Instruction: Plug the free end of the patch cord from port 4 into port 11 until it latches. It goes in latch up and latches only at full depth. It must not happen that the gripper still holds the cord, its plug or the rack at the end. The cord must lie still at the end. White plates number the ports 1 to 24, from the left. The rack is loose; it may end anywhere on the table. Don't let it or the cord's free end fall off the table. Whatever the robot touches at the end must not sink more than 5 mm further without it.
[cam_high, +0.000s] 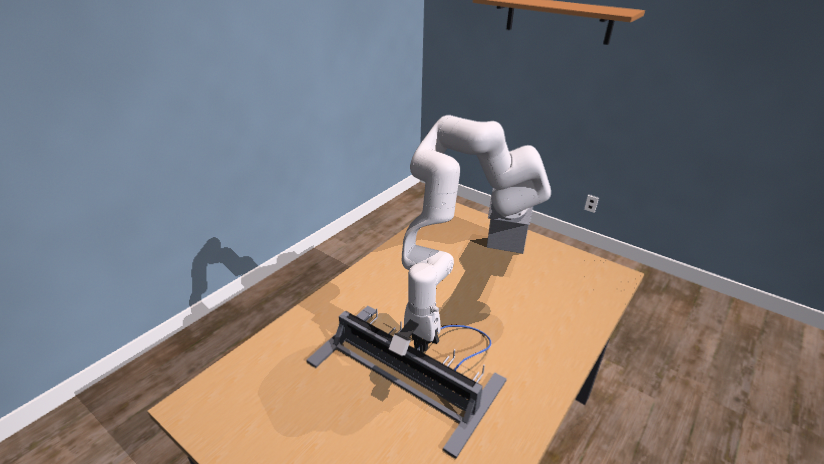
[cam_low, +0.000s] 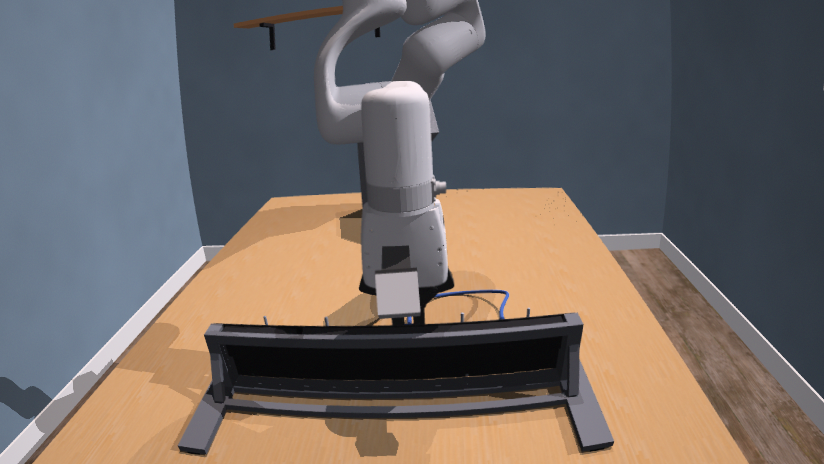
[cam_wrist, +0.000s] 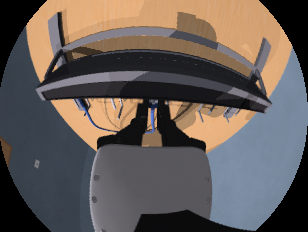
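Right now my hand is 20 mm short of the plug and 10 mm above it.
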